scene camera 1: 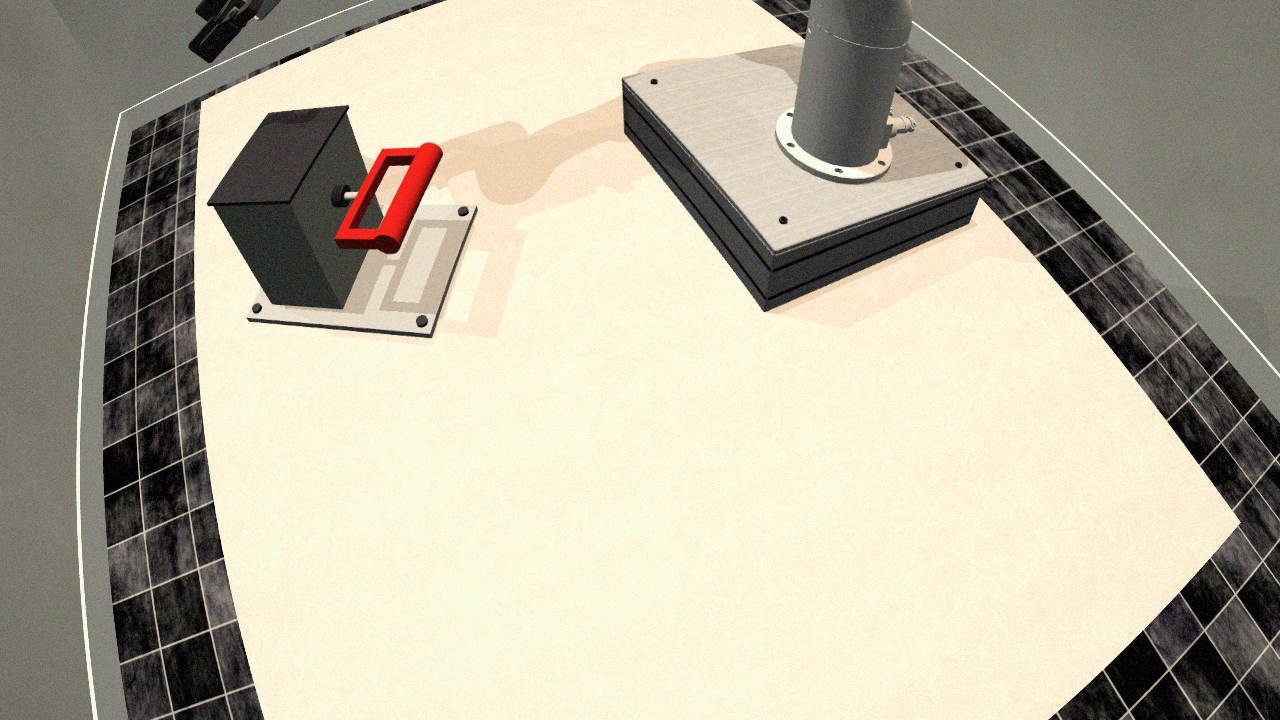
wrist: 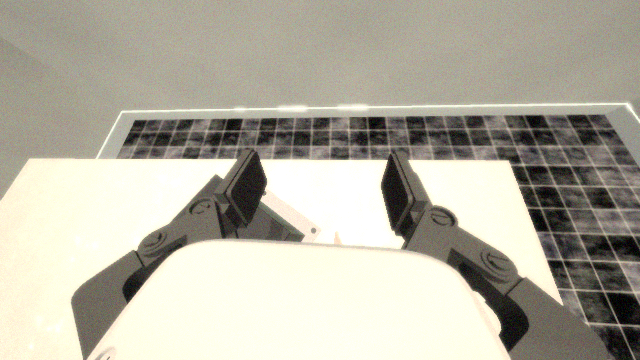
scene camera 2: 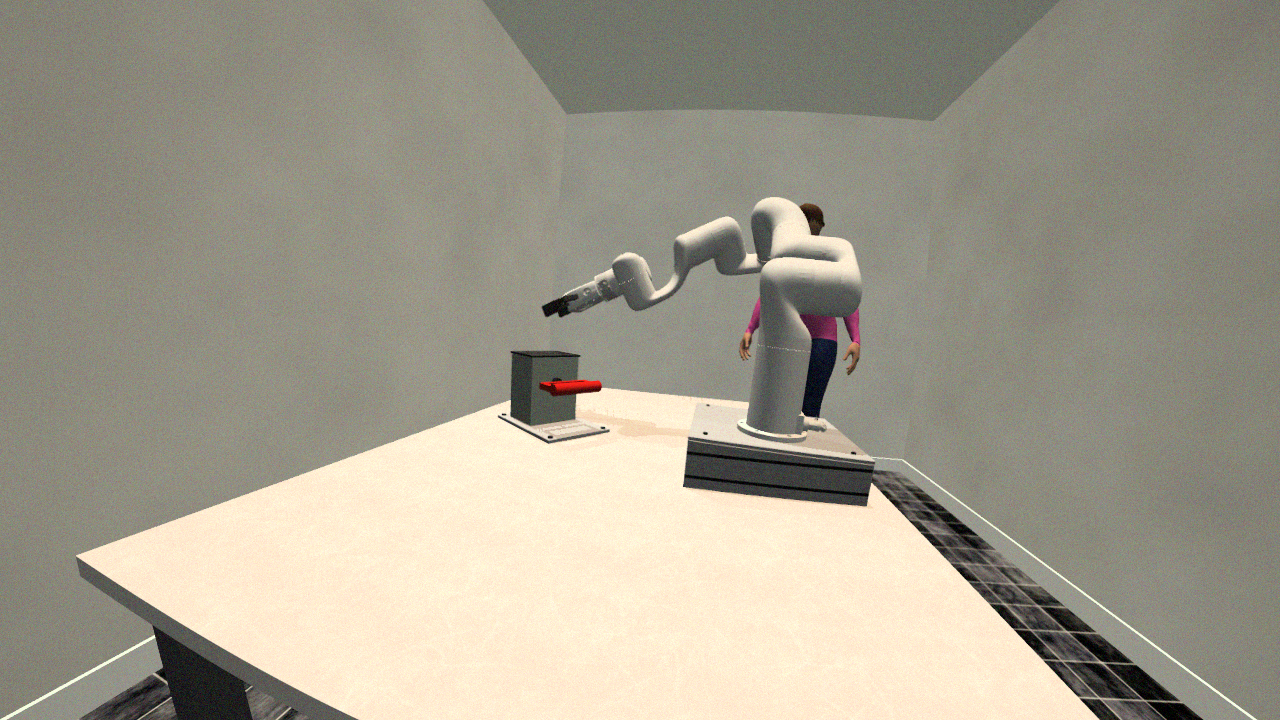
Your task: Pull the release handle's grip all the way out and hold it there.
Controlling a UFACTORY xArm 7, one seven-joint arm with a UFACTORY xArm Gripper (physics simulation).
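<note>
The release handle's red grip (scene camera 1: pixel 415 198) (scene camera 2: pixel 577 387) is a rectangular loop with a thick outer bar. A short pale rod (scene camera 1: pixel 350 195) joins it to a dark upright box (scene camera 1: pixel 308 246) (scene camera 2: pixel 543 391) (wrist: pixel 270 228). The box stands on a light base plate (scene camera 1: pixel 384 324) (scene camera 2: pixel 586 431) (wrist: pixel 296 215). My gripper (scene camera 2: pixel 552 308) (wrist: pixel 322 167) is open and empty, tilted downward, high above and beyond the box in the scene camera 2 view. Part of it shows at the top left of the scene camera 1 view. The red grip does not show in the wrist view.
My arm's pedestal (scene camera 1: pixel 707 152) (scene camera 2: pixel 774 474) stands on the pale table (scene camera 1: pixel 626 492) (scene camera 2: pixel 537 555), to the right of the handle unit. A person (scene camera 2: pixel 819 344) in a pink top stands behind the arm. Grey walls surround the table.
</note>
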